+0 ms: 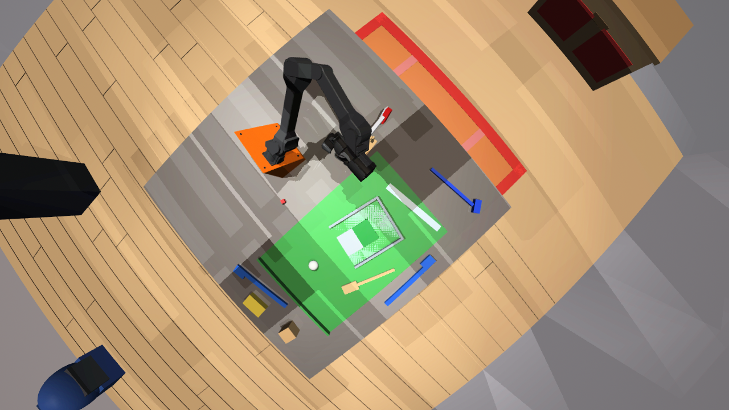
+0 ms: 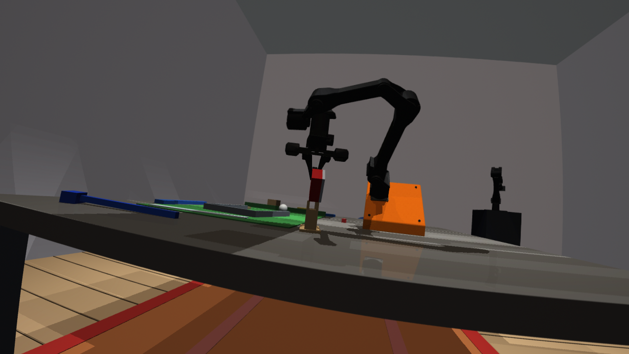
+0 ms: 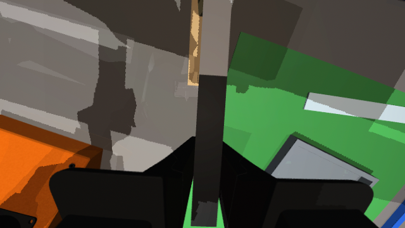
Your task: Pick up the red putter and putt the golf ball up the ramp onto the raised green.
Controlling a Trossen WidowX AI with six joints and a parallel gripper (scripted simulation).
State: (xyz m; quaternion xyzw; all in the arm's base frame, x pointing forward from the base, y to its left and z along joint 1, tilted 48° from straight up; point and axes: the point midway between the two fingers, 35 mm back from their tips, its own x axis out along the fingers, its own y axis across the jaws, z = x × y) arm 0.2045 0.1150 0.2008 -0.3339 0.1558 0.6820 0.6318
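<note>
Now: the small red cube 34 cm to the right of my gripper tip, 13 cm below it and 7 cm behind it. Round my gripper tip: white golf ball 41 cm to the right, 23 cm ahead, 11 cm below; then red putter 11 cm to the left, 3 cm behind; then wooden stand 10 cm below, 9 cm to the left, 2 cm behind.
</note>
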